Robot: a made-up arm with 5 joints.
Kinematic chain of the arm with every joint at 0, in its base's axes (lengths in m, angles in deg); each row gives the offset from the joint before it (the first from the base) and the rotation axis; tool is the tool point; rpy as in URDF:
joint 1: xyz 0.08 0 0.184 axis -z
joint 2: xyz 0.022 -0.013 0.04 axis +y
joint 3: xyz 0.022 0 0.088 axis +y
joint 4: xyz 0.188 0 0.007 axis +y
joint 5: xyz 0.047 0.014 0 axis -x
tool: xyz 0 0 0 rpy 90 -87.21 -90
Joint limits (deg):
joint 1: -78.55..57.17
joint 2: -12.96..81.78
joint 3: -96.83..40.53
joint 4: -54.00..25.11
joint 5: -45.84..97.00
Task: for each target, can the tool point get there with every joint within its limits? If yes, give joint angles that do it. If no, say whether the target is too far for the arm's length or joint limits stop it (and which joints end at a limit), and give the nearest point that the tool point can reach.
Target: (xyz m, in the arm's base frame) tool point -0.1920 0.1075 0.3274
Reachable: no: joint limits stop it (at a limit: joint 2, joint 3, joint 4) | nearest point -0.0053 0.0337 0.5023 | short by 0.266 m
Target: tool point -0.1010 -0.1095 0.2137
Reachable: no: joint limits stop it (at a limit: joint 2, joint 3, joint 4) | nearest point 0.0612 -0.0114 0.0269 | short by 0.266 m
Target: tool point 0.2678 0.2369 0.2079
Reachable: yes | joints -51.41 29.82 -2.71 -24.62 23.94
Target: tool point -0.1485 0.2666 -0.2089
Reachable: no: too far | nearest point 0.1124 0.1650 -0.0136 | short by 0.341 m
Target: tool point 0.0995 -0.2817 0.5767
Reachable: no: too far | nearest point 0.1879 -0.1653 0.4986 | short by 0.166 m
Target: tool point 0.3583 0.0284 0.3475
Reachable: yes | joints -5.63 2.28 -9.51 0.06 -29.04
